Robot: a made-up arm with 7 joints. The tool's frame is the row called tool.
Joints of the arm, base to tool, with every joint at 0 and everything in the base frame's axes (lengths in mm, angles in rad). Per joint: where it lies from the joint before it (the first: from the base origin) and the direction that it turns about. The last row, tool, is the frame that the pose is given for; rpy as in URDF.
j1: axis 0 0 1 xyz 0 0 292
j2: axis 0 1 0 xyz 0 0 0
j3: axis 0 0 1 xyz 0 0 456
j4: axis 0 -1 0 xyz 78 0 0
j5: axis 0 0 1 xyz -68 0 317
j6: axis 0 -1 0 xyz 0 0 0
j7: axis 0 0 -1 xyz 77 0 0
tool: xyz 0 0 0 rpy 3.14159 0 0
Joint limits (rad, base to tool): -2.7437..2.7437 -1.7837..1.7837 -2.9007..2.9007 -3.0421..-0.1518 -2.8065..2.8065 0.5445..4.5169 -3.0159..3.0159
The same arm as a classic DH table. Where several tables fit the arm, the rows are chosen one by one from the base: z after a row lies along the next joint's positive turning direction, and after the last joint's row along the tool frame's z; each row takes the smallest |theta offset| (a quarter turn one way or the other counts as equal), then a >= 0, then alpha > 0; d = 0 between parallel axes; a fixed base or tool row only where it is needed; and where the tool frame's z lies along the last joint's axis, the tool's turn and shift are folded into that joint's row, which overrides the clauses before.
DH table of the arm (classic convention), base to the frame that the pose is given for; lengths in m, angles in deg. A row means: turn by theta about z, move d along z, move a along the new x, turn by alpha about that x. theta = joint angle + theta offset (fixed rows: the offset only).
j1: d 0.2920  theta_offset 0.00  a 0.0000  alpha -90.00
j2: d 0.0000  theta_offset 0.00  a 0.0000  alpha 90.00
j3: d 0.4560  theta_offset 0.00  a 0.0780  alpha 90.00
j4: d 0.0000  theta_offset 0.00  a -0.0680  alpha -90.00
j5: d 0.3170  theta_offset 0.00  a 0.0000  alpha 90.00
j6: d 0.0000  theta_offset 0.00  a 0.0770  alpha 90.00
j7: d 0.0000  theta_offset 0.00  a 0.0000  alpha 0.00
Joint limits (deg, base to tool): -157.20..157.20 -102.20..102.20 -166.20..166.20 -174.30..-8.70 -160.80..160.80 31.20..258.80 -172.80..172.80

